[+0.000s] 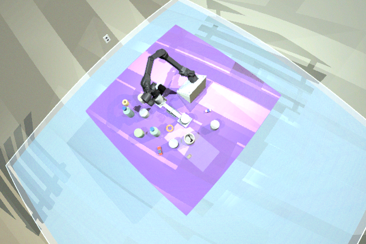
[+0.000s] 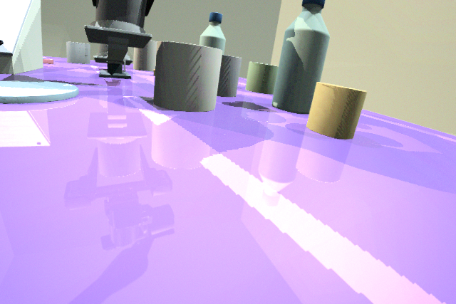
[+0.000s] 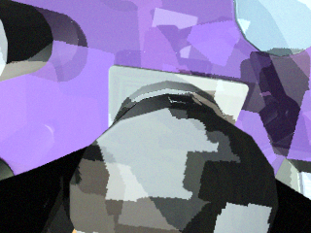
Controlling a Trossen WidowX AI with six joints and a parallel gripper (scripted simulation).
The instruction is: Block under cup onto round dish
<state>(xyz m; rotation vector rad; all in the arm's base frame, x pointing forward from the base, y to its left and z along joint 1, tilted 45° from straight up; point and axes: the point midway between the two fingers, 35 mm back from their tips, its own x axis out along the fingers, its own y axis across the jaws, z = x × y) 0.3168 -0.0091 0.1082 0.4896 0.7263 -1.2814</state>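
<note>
My gripper tip is 10 mm to the right of the pale block and 20 mm above it. Also, from my gripper tip: small balance: 20 mm behind, 130 mm to the left, 90 mm below; tan cylinder: 230 mm ahead, 220 mm to the right, 90 mm below; pale blue round dish: 70 mm behind, 130 mm to the right, 110 mm below.
</note>
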